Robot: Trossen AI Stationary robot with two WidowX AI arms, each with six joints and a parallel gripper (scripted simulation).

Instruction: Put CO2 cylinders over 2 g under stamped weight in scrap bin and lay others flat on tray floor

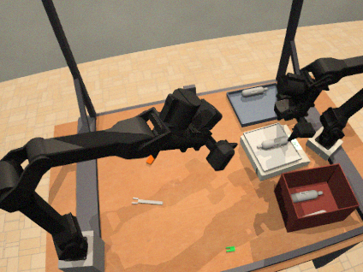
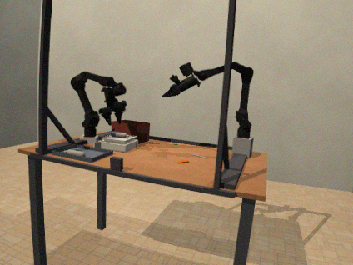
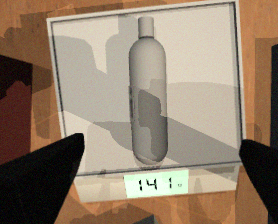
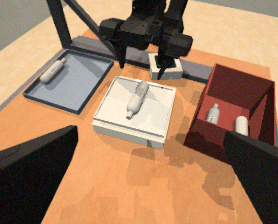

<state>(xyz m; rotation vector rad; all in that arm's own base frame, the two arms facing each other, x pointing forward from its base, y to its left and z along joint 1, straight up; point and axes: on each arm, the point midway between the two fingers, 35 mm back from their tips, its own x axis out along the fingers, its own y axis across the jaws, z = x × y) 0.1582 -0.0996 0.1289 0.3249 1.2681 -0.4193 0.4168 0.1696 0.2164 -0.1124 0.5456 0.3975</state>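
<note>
Right now my left hand is 4 cm to the left of the scale plate and 11 cm above it. From my left hand the other things lie so: scale 3 cm to the right, 13 cm below; then blue-grey tray 23 cm behind, 8 cm to the left, 16 cm below; then red scrap bin 23 cm ahead, 4 cm to the right, 13 cm below.
</note>
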